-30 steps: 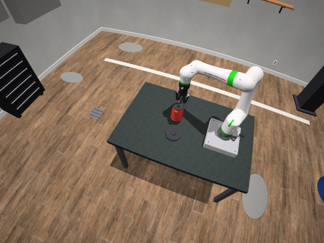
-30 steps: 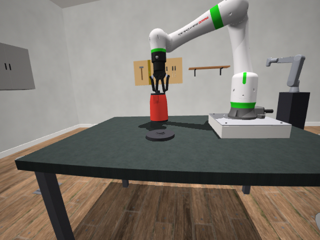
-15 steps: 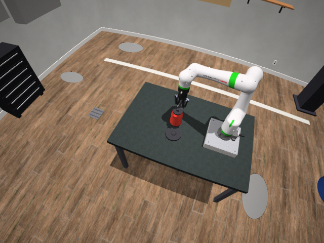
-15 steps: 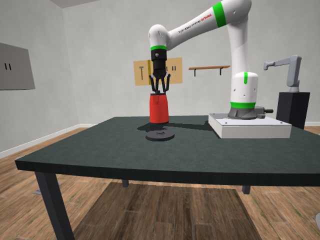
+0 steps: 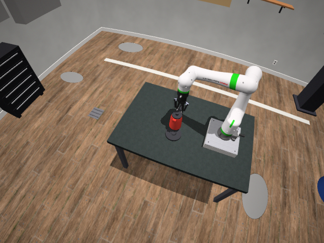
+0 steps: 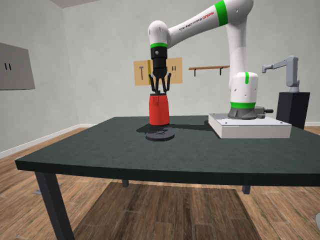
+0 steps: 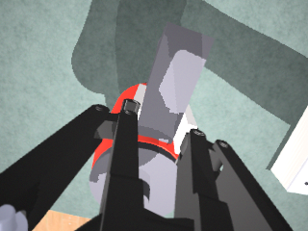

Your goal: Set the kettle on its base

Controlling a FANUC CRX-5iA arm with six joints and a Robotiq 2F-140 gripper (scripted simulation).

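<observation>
Now: hand 5 cm above the red kettle and 3 cm to the right of it. From my hand the other things lie so: round dark base 18 cm below, 13 cm to the left.
</observation>
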